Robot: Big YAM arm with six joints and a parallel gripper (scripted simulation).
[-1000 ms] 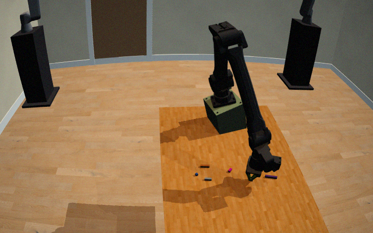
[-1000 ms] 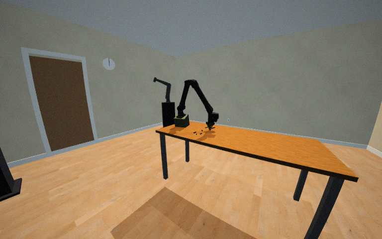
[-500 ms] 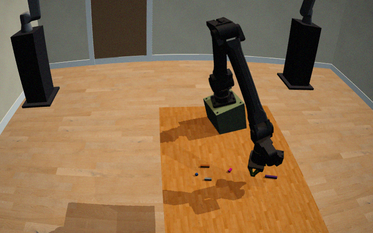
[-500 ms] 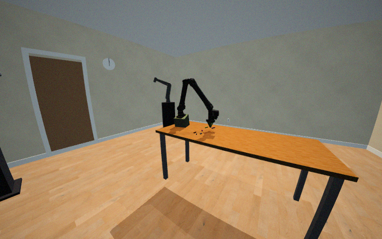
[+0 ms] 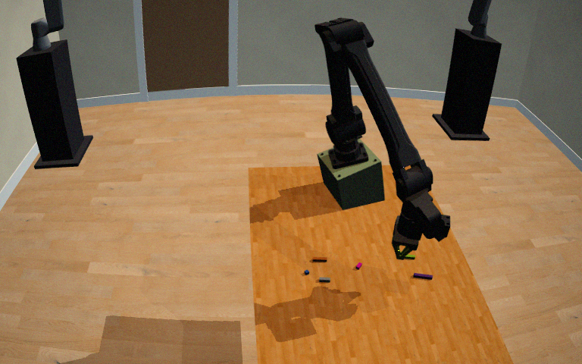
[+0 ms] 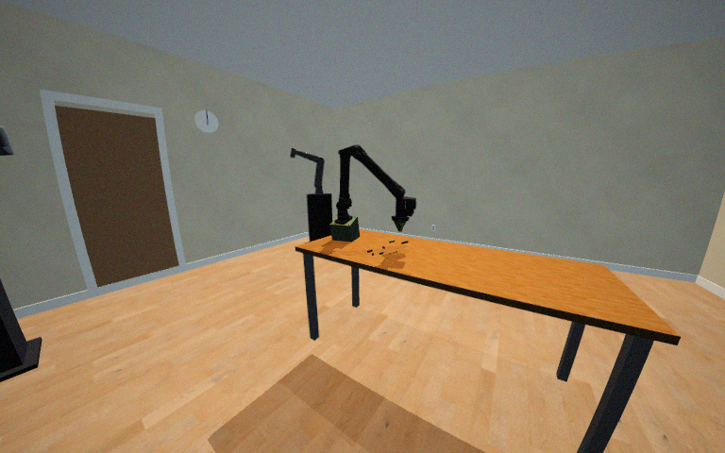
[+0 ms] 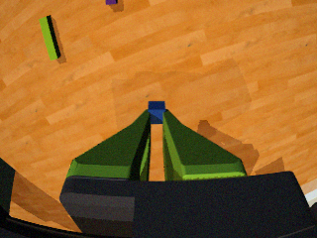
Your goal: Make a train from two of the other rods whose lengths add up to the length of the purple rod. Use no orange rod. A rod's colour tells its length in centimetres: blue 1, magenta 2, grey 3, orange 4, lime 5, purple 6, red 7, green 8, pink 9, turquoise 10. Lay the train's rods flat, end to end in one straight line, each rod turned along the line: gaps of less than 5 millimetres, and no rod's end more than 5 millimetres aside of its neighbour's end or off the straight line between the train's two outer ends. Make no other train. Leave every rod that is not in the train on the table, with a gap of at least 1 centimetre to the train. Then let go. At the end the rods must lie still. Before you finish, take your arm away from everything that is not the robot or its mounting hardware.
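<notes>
Now: the magenta rod 11 cm below my hand, 8 cm to the right of it and 8 cm behind it. Round my hand: grey rod: 19 cm to the right, 11 cm below, 4 cm behind; then purple rod: 11 cm below, 10 cm to the left; then lime rod: 11 cm below, 9 cm behind, 8 cm to the left.
</notes>
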